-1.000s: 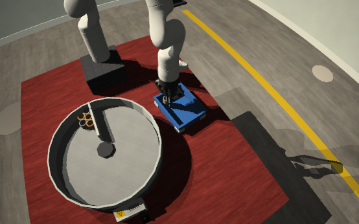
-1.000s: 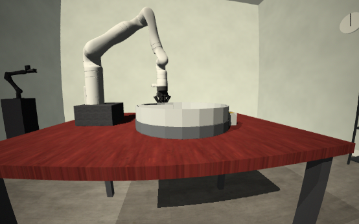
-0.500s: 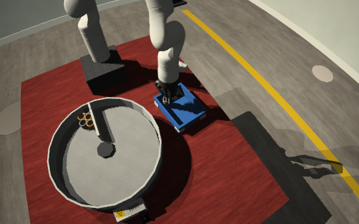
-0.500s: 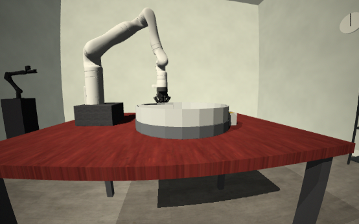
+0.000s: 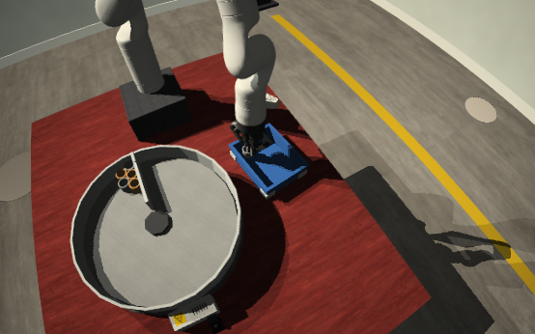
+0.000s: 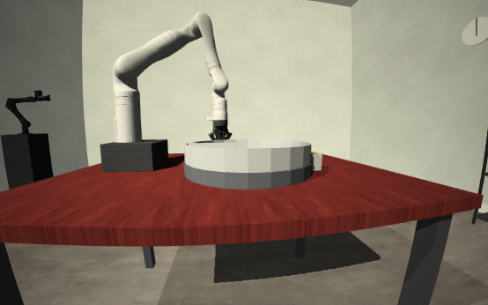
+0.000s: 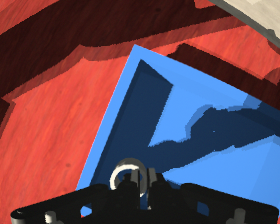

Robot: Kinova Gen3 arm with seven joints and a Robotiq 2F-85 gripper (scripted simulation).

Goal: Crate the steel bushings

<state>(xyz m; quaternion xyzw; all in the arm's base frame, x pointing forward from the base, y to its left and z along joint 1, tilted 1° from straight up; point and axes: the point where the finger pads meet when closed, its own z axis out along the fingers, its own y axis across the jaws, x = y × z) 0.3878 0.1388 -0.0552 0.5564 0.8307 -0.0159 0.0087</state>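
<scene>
The blue crate is 4 cm ahead of my hand, 3 cm to the left of it and 2 cm below it. From my hand the other things lie so: round turning table: 5 cm ahead, 32 cm to the right.
</scene>
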